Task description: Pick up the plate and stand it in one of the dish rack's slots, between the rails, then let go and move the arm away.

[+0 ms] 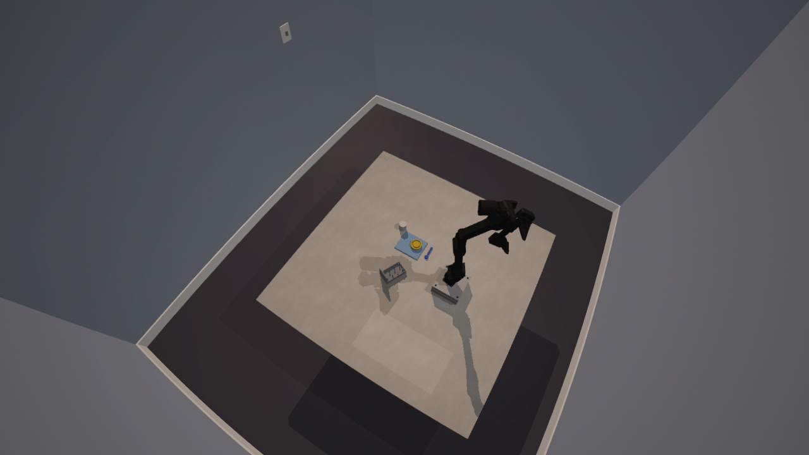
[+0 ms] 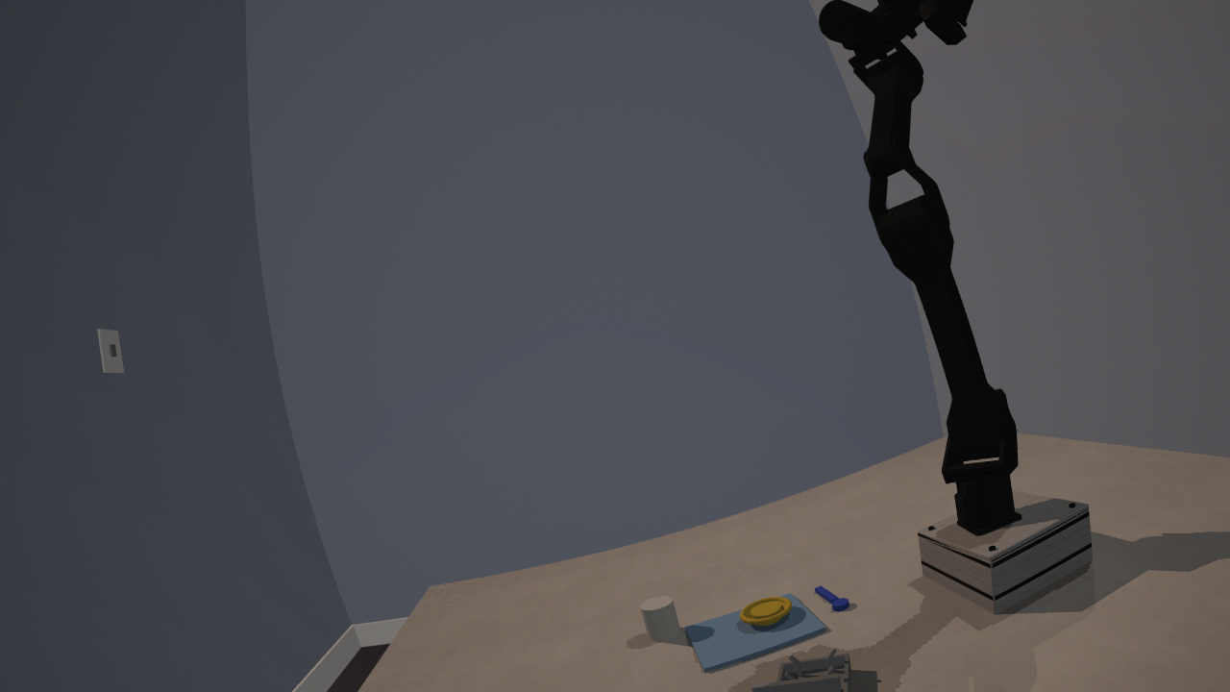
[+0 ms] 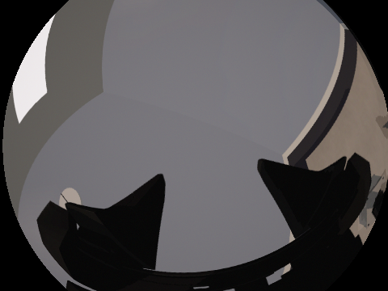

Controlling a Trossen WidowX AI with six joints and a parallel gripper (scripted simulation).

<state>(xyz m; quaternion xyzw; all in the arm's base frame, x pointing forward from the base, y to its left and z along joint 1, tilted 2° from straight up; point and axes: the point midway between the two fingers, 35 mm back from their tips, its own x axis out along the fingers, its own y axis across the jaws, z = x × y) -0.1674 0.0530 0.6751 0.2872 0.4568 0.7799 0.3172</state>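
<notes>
The yellow plate is 740 mm below my gripper tip, 470 mm ahead of it and 110 mm to the right of it. The rest, counted from my gripper tip: blue spoon 750 mm below, 380 mm ahead, 110 mm to the right; then grey dish rack 730 mm below, 450 mm ahead, 110 mm to the left; then blue-grey mat 750 mm below, 500 mm ahead, 90 mm to the right.
</notes>
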